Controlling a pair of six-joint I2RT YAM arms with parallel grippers.
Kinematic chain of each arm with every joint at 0, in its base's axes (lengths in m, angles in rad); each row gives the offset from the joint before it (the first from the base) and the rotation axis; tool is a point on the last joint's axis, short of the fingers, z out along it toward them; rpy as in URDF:
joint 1: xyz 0 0 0.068 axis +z
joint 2: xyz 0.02 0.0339 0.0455 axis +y
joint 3: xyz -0.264 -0.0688 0 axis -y
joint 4: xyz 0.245 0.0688 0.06 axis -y
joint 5: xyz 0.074 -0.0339 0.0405 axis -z
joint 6: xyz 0.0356 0 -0.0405 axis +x
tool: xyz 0 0 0 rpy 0 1.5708 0
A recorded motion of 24 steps. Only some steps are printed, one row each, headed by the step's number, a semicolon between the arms.
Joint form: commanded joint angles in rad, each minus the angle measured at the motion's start. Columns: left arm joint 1, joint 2, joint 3, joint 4, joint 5, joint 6; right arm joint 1, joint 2, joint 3, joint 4, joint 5, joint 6.
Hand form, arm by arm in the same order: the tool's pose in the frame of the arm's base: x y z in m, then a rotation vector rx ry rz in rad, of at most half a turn. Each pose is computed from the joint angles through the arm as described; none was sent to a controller.
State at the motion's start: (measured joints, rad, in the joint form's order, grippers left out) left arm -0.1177 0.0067 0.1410 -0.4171 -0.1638 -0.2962; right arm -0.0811 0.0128 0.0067 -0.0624 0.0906 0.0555
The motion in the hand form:
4: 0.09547 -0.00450 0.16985 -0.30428 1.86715 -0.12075; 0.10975 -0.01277 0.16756 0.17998 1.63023 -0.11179
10: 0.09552 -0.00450 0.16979 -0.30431 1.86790 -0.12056; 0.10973 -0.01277 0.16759 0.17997 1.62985 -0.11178
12: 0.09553 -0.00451 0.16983 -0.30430 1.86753 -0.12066; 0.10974 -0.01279 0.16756 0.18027 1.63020 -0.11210
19: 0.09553 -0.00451 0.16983 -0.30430 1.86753 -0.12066; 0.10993 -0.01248 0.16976 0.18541 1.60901 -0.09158
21: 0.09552 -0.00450 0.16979 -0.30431 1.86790 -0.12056; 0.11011 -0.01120 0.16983 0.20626 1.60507 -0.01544
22: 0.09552 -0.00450 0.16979 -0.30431 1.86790 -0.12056; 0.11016 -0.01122 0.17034 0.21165 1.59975 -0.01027
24: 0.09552 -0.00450 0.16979 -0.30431 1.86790 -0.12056; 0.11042 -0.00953 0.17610 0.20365 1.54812 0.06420
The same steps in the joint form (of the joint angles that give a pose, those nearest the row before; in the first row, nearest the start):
4: 0.0053 0.0011 -0.0126 -0.0279 -0.0122 -0.0126; -0.0030 -0.0030 -0.0011 -0.0019 0.0081 -0.0118
10: 0.0054 0.0019 -0.0126 -0.0278 -0.0121 -0.0126; -0.0030 -0.0034 -0.0011 -0.0019 0.0081 -0.0118
12: 0.0053 0.0019 -0.0126 -0.0275 -0.0123 -0.0126; -0.0031 -0.0031 -0.0011 -0.0020 0.0084 -0.0118
19: 0.0053 0.0019 -0.0126 -0.0275 -0.0123 -0.0126; -0.0031 -0.0031 -0.0012 0.0183 -0.0008 0.0042
21: 0.0054 0.0019 -0.0126 -0.0278 -0.0121 -0.0126; -0.0030 -0.0035 -0.0012 0.0187 -0.0370 0.0648
22: 0.0054 0.0019 -0.0126 -0.0278 -0.0121 -0.0126; -0.0031 -0.0030 -0.0012 0.0237 -0.0366 0.0717
24: 0.0054 0.0019 -0.0126 -0.0278 -0.0121 -0.0126; -0.0031 -0.0035 -0.0011 0.0759 -0.0847 0.1160

